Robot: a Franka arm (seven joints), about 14 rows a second.
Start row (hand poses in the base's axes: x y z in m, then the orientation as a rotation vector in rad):
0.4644, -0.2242, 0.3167, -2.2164, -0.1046, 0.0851
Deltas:
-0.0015, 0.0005, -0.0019, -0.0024, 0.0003, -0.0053
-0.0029, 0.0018, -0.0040, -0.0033, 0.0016, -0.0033
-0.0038, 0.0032, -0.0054, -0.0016, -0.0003, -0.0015
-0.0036, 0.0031, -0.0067, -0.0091, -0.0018, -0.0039
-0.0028, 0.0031, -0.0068, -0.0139, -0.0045, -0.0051
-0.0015, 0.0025, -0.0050, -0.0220, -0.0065, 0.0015
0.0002, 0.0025, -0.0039, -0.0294, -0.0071, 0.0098
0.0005, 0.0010, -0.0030, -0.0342, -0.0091, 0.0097
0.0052, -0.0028, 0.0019, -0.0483, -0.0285, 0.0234
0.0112, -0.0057, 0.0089, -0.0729, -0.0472, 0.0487
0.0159, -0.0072, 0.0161, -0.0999, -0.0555, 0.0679
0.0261, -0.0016, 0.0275, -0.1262, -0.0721, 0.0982
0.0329, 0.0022, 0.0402, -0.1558, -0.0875, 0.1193
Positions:
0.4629, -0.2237, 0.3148, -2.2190, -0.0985, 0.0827
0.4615, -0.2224, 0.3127, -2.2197, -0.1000, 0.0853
0.4606, -0.2210, 0.3113, -2.2181, -0.1031, 0.0841
0.4608, -0.2211, 0.3100, -2.2257, -0.1011, 0.0816
0.4616, -0.2211, 0.3099, -2.2307, -0.1011, 0.0782
0.4629, -0.2217, 0.3117, -2.2387, -0.1094, 0.0802
0.4646, -0.2217, 0.3128, -2.2458, -0.1188, 0.0847
0.4649, -0.2232, 0.3137, -2.2508, -0.1197, 0.0827
0.4696, -0.2270, 0.3186, -2.2653, -0.1456, 0.0696
0.4756, -0.2299, 0.3256, -2.2895, -0.1842, 0.0644
0.4803, -0.2314, 0.3328, -2.3157, -0.2104, 0.0675
0.4905, -0.2258, 0.3442, -2.3404, -0.2543, 0.0675
0.4973, -0.2220, 0.3569, -2.3686, -0.2874, 0.0638

